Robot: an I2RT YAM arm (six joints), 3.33 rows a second.
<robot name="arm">
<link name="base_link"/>
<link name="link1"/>
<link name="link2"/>
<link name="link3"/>
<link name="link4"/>
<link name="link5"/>
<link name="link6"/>
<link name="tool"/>
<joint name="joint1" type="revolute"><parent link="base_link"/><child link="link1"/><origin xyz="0 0 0.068"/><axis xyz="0 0 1"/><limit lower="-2.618" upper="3.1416"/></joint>
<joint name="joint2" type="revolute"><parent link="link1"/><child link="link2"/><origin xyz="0.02 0.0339 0.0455" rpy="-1.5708 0 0"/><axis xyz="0 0 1"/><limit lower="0" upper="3.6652"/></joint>
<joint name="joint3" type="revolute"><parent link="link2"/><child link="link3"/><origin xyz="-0.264 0 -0.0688" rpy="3.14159 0 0"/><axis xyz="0 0 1"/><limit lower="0" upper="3.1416"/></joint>
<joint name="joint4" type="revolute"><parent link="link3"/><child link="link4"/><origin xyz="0.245 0.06 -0.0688"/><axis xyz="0 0 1"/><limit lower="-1.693" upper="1.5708"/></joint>
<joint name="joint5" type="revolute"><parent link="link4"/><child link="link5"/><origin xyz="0.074 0.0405 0.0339" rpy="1.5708 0 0"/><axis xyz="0 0 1"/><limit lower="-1.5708" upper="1.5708"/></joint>
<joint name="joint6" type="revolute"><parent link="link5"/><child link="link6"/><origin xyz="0.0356 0 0.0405" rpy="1.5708 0 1.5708"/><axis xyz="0 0 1"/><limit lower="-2.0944" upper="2.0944"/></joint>
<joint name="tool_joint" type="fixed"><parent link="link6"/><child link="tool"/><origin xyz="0 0 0" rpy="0 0 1.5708"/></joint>
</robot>
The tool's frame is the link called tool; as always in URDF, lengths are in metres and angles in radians.
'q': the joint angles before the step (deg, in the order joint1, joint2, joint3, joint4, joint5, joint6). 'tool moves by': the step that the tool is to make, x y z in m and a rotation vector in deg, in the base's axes. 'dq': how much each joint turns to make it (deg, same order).
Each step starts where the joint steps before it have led.
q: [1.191, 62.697, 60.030, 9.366, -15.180, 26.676]
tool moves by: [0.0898, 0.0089, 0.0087, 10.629, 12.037, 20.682]
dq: [-0.758, 21.231, 19.497, -4.451, -20.779, 13.355]
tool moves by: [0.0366, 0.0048, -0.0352, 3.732, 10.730, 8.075]
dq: [0.095, 8.276, 3.072, -2.709, -8.188, 4.348]
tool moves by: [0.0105, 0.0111, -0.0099, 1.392, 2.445, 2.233]
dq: [1.554, 2.531, 0.854, 0.584, -0.873, 1.880]
